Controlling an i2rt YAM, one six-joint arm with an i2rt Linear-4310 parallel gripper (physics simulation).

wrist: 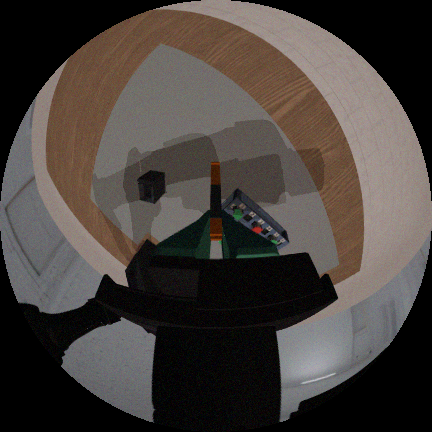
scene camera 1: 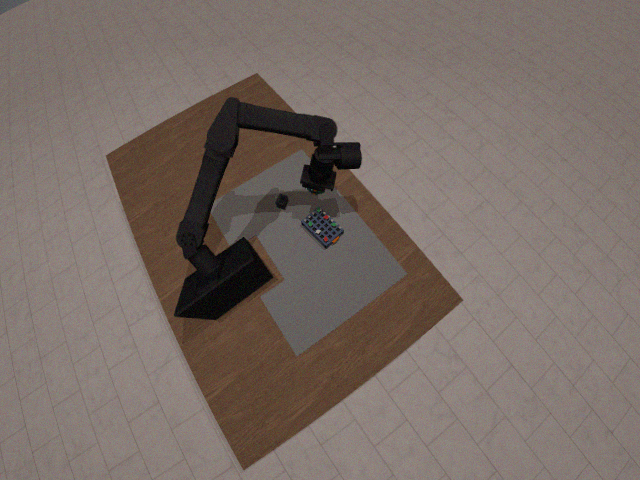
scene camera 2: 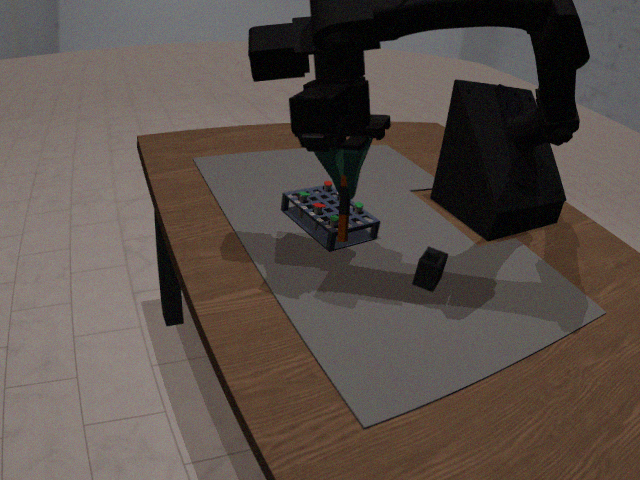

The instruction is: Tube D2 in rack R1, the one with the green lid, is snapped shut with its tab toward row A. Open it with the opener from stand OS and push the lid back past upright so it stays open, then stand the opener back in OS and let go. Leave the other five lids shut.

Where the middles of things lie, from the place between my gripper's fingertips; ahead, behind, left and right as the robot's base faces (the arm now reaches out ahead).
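Labels:
Orange-tipped rod tool (wrist: 215, 227): 10 mm ahead of my hand, 10 mm to the left, 10 mm below. Black cube holder (scene camera 2: 430, 267): my gripper 70 mm above it, 100 mm past it, 70 mm to the right of it.

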